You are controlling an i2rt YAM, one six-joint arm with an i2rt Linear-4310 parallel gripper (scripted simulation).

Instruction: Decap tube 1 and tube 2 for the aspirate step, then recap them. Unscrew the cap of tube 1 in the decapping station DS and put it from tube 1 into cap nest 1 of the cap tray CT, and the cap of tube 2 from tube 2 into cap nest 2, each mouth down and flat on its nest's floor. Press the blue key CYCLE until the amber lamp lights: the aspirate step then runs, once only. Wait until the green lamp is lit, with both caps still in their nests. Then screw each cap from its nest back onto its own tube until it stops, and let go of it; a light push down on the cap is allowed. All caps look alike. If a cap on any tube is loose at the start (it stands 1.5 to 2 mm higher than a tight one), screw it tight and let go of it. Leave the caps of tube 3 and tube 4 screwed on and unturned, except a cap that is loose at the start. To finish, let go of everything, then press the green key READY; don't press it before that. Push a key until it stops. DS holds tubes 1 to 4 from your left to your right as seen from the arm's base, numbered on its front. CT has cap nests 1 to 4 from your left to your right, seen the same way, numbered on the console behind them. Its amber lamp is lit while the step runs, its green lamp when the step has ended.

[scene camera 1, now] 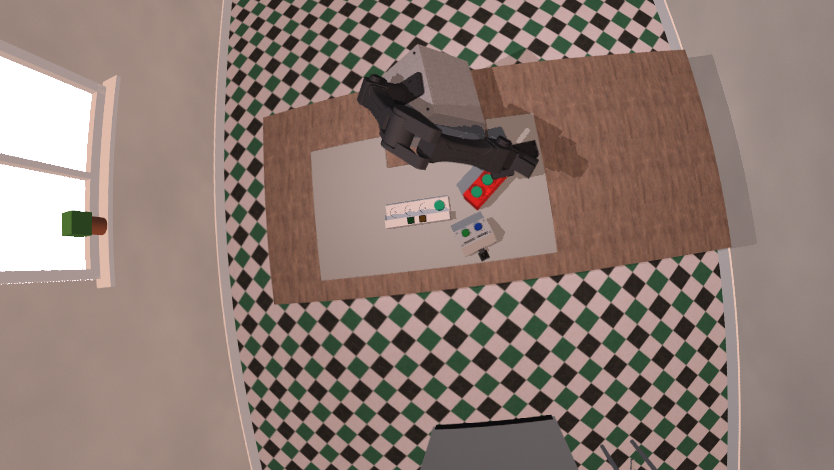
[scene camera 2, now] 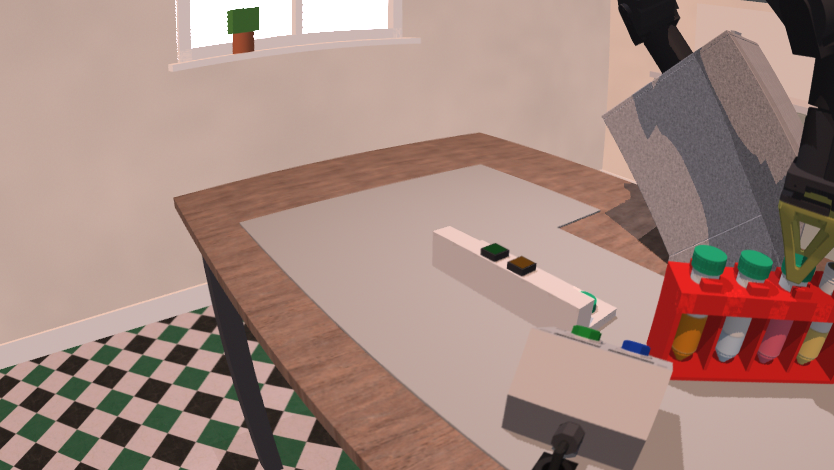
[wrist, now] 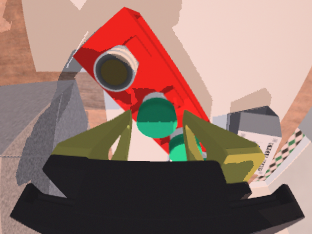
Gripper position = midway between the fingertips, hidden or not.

Observation:
In view: the gripper [scene camera 2: 795, 272], a green cap [wrist: 156, 118], a green cap [scene camera 2: 709, 260] and a key box [scene camera 2: 581, 396].
The gripper is seen too in the wrist view [wrist: 157, 115]. The key box also shows in scene camera 1 [scene camera 1: 476, 241] and in the wrist view [wrist: 256, 125].

